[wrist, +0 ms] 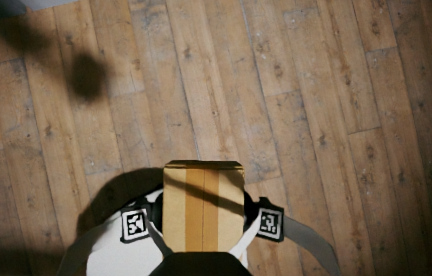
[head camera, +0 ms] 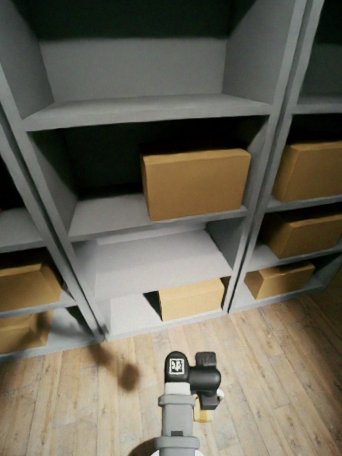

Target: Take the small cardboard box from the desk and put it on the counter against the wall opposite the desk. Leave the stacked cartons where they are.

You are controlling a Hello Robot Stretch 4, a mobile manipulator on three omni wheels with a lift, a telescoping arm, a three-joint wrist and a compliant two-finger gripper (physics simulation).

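Places are measured from the robot's base along level axes (x back, y left, z down), in centimetres.
Pixels of known places: end effector, tool point: (wrist: 203, 208).
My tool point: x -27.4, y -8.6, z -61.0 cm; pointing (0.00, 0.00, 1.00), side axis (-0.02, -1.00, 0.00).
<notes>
For each thing: its middle in the pictures, then the offset to it from my tool point. Level surfaces: height alone.
- small cardboard box, body centre: (wrist: 203, 216) (head camera: 201, 405) dx +0.5, dy +0.0, dz -0.6 cm
- large carton, body centre: (head camera: 189, 176) dx -78.4, dy +1.9, dz -48.9 cm
- Wooden floor, its level: dz +63.7 cm
The small cardboard box (wrist: 202, 210) with a darker tape strip is held between the two fingertips of my gripper (wrist: 203, 215), which is shut on it above the wooden floor. In the head camera view a small part of the box (head camera: 202, 415) shows below the dark wrist. The fingers are hidden by the wrist there. The desk, the counter and the stacked cartons named in the task cannot be made out in either view.
A grey shelf unit (head camera: 150, 110) stands ahead, with more bays at left and right. A large carton (head camera: 197, 185) is on its middle shelf and another carton (head camera: 192, 300) on its bottom shelf. More cartons sit in the side bays. Wooden floor (head camera: 280, 370) (wrist: 320, 100) lies in front.
</notes>
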